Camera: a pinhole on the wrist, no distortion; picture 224 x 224 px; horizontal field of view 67.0 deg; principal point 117.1 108.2 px. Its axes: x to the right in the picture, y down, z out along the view. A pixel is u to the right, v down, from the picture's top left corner.
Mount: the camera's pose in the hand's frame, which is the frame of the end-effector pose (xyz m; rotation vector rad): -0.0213 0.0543 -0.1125 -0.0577 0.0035 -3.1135
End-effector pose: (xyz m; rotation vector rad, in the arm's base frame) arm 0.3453 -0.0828 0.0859 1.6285 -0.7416 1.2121
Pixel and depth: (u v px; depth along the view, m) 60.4 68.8 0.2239
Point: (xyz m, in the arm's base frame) 0.3117 -0.2199 0.1709
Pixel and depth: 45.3 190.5 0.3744
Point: 0.5993 -0.2628 0.1757
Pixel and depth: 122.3 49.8 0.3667
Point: 0.2767 -0.3871 0.1063
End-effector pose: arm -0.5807 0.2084 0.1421 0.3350 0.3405 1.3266
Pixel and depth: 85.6 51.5 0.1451
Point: -0.6562 0.2381 0.2142
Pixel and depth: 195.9 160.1 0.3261
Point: -0.4759 0.0338 0.3263
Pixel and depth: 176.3 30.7 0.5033
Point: -0.6953 0.0688 0.6294
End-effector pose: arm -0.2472 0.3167 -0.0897 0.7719 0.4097 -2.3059
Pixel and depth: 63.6 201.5 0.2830
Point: -0.4344 0.2701 -0.0041
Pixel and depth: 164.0 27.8 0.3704
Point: -0.1332 0.0838 0.1672
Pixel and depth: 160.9 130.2 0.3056
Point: -0.2676 0.2588 0.1162
